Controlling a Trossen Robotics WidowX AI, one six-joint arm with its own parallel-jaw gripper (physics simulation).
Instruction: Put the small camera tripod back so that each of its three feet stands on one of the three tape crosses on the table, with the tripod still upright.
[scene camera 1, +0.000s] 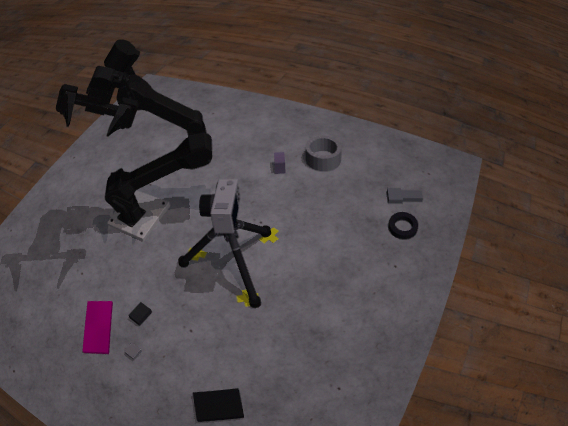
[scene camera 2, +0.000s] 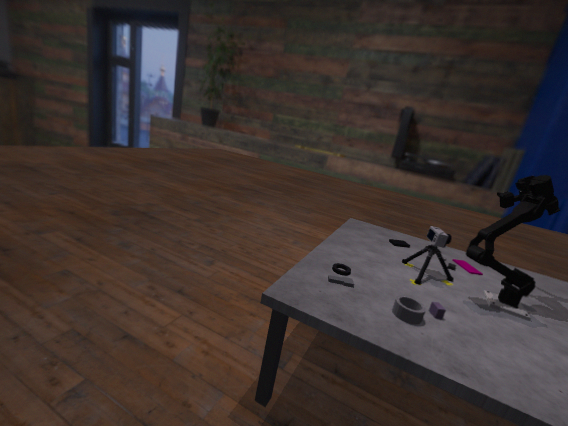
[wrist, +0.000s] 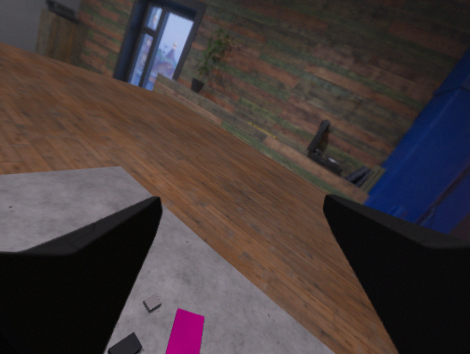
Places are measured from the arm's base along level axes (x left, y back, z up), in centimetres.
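Where they show: gripper, fingertip midpoint: (scene camera 1: 87, 129) (scene camera 2: 507, 190) (wrist: 243, 203); arm's base at its link origin: (scene camera 1: 131, 215) (scene camera 2: 508, 302).
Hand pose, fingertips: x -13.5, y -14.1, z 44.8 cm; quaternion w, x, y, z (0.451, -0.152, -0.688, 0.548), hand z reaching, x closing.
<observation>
Things, the pixels of their top centre, and the offset from my fingertips. "spot": a spot on its surface instead. Level surfaces: height alone.
- right yellow cross at its top centre: (scene camera 1: 268, 235) dx +28.3, dy -21.1, dz -46.1 cm
- front cross at its top centre: (scene camera 1: 247, 297) dx +10.1, dy -27.3, dz -46.1 cm
- left cross at a spot on its surface: (scene camera 1: 198, 252) spot: dx +11.6, dy -12.9, dz -40.6 cm
- table at its surface level: dz -46.2 cm
- grey ring-shaped cup at its top centre: (scene camera 1: 323, 146) (scene camera 2: 410, 303) dx +59.4, dy -18.7, dz -41.3 cm
- purple block at its top centre: (scene camera 1: 279, 157) (scene camera 2: 438, 305) dx +50.0, dy -10.2, dz -42.1 cm
- grey bar at its top centre: (scene camera 1: 405, 193) (scene camera 2: 341, 279) dx +58.0, dy -45.2, dz -44.6 cm
- black ring at its top centre: (scene camera 1: 403, 223) (scene camera 2: 341, 267) dx +47.9, dy -49.1, dz -44.6 cm
- magenta slab at its top centre: (scene camera 1: 97, 326) (wrist: 184, 345) (scene camera 2: 467, 266) dx -18.8, dy -2.0, dz -45.3 cm
- dark block at its top centre: (scene camera 1: 139, 312) (wrist: 126, 347) dx -8.8, dy -9.0, dz -44.6 cm
- small grey block at its top centre: (scene camera 1: 132, 350) (wrist: 152, 301) dx -18.2, dy -14.2, dz -44.9 cm
- black slab at its top centre: (scene camera 1: 217, 404) (scene camera 2: 399, 242) dx -17.5, dy -38.3, dz -44.6 cm
The black tripod (scene camera 1: 243, 265) (scene camera 2: 425, 265) stands upright on three legs with a white camera (scene camera 1: 225, 205) (scene camera 2: 438, 237) on top. In scene view 1, its right foot overlaps the upper left of the right yellow cross (scene camera 1: 272, 236). Its front foot is at the right edge of the front cross (scene camera 1: 243, 298). Its left foot is beside the left cross (scene camera 1: 199, 254), to the lower left. The feet partly hide the right and front crosses. My gripper (scene camera 1: 89, 129) (wrist: 243, 203) is open and empty, raised high behind and left of the tripod. The tripod does not show in the wrist view.
On the table (scene camera 1: 325, 350) (scene camera 2: 345, 320): a grey ring-shaped cup (scene camera 1: 323, 162), purple block (scene camera 1: 279, 163), grey bar (scene camera 1: 411, 195), black ring (scene camera 1: 391, 231), magenta slab (scene camera 1: 98, 327) (wrist: 186, 332), dark block (scene camera 1: 140, 313), small grey block (scene camera 1: 132, 351) and black slab (scene camera 1: 218, 405).
</observation>
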